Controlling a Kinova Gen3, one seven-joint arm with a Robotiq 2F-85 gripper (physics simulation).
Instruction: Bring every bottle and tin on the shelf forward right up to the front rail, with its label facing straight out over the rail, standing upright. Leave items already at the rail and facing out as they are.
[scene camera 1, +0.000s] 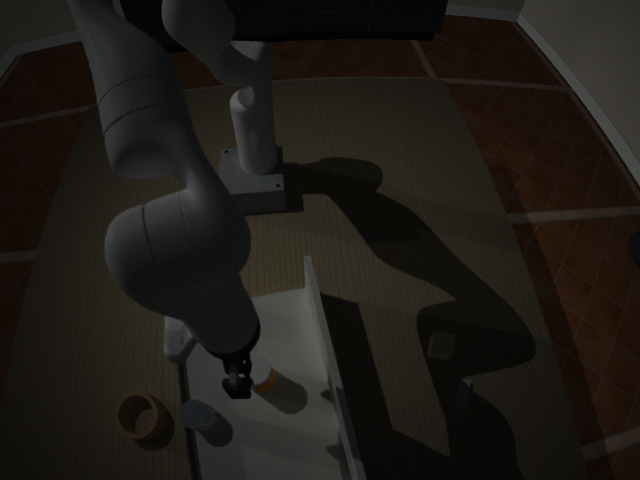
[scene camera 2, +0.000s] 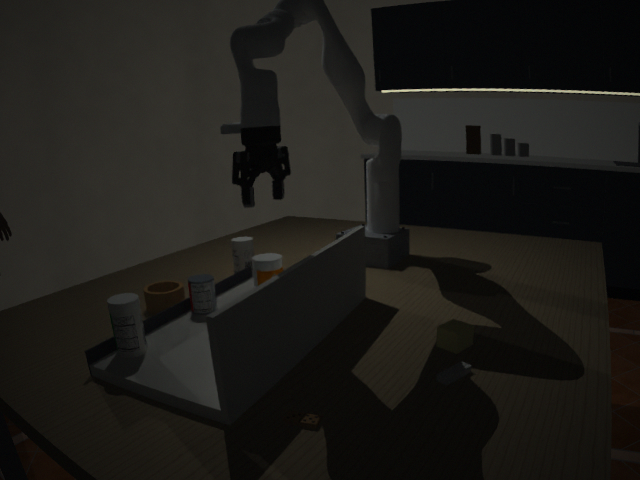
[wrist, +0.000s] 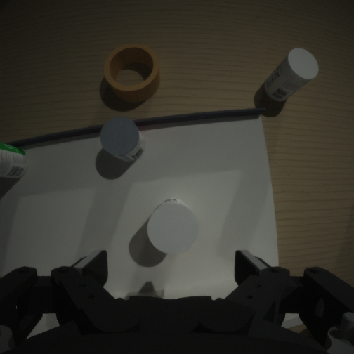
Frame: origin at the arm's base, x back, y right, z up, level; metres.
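Seen in the pictures: gripper, fingertip midpoint: (scene camera 2: 264, 203); arm's base, origin of the base link: (scene camera 1: 259, 161) (scene camera 2: 383, 230).
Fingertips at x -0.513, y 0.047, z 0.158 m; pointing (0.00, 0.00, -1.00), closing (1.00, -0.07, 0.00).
Pixels of each thing's top centre, then the offset from my fingertips to it.
- white-capped bottle, middle of its top: (scene camera 1: 253, 367) (scene camera 2: 266, 257) dx +0.002, dy +0.004, dz -0.107 m
- dark front rail, middle of its top: (scene camera 1: 186, 435) (scene camera 2: 181, 301) dx -0.098, dy +0.158, dz -0.191 m
- grey-lidded tin, middle of its top: (scene camera 1: 193, 414) (scene camera 2: 200, 278) dx -0.064, dy +0.128, dz -0.146 m
- orange ring, middle of its top: (scene camera 1: 135, 414) (scene camera 2: 163, 286) dx -0.052, dy +0.261, dz -0.188 m
- yellow cube, middle of its top: (scene camera 2: 456, 326) (scene camera 1: 443, 343) dx +0.006, dy -0.373, dz -0.200 m
- small pale block, middle of its top: (scene camera 2: 454, 369) (scene camera 1: 464, 393) dx -0.104, dy -0.399, dz -0.226 m
My gripper (scene camera 1: 238, 386) (scene camera 2: 263, 198) (wrist: 170, 265) is open and empty, pointing down high above the shelf (scene camera 1: 279, 320) (wrist: 225, 175). A white-capped bottle (scene camera 1: 264, 382) (scene camera 2: 268, 271) (wrist: 172, 227) stands upright mid-depth, back from the dark front rail (scene camera 1: 190, 444) (wrist: 200, 118); its orange side faces the back panel. A grey-lidded tin (scene camera 1: 197, 414) (scene camera 2: 202, 294) (wrist: 120, 138) stands at the rail, some red showing on its rail side. A white bottle (scene camera 2: 127, 325) (wrist: 11, 162) with green on its label stands near the rail's far end, its barcode facing inward.
Another white bottle (scene camera 2: 242, 254) (wrist: 292, 75) stands off the shelf, outside the rail's corner. An orange ring (scene camera 2: 164, 300) (wrist: 132, 92) lies outside the rail near the tin. Behind the tall back panel (scene camera 2: 294, 330) are a yellow cube (scene camera 1: 440, 346) (scene camera 2: 454, 336) and a small pale block (scene camera 1: 464, 393) (scene camera 2: 453, 373).
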